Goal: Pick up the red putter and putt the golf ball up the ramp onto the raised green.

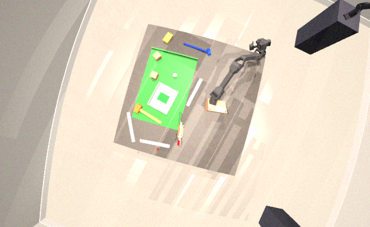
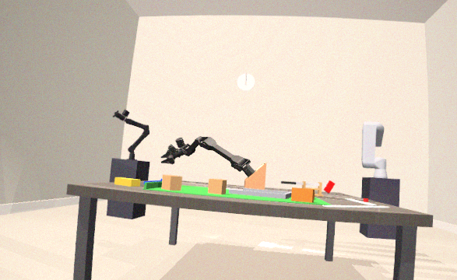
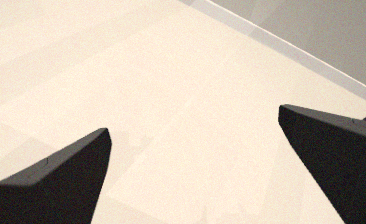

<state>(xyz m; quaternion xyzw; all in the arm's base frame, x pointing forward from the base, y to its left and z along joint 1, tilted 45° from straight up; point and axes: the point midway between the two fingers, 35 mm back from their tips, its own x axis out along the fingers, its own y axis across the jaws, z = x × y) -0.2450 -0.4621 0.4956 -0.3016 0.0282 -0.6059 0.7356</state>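
The red putter is 104 cm to the left of my gripper tip, 43 cm ahead of it and 9 cm below it. Also, from my gripper tip: blue putter: 52 cm ahead, 21 cm to the left, 13 cm below; yellow block: 84 cm ahead, 20 cm to the left, 13 cm below; white golf ball: 65 cm ahead, 56 cm to the left, 12 cm below.
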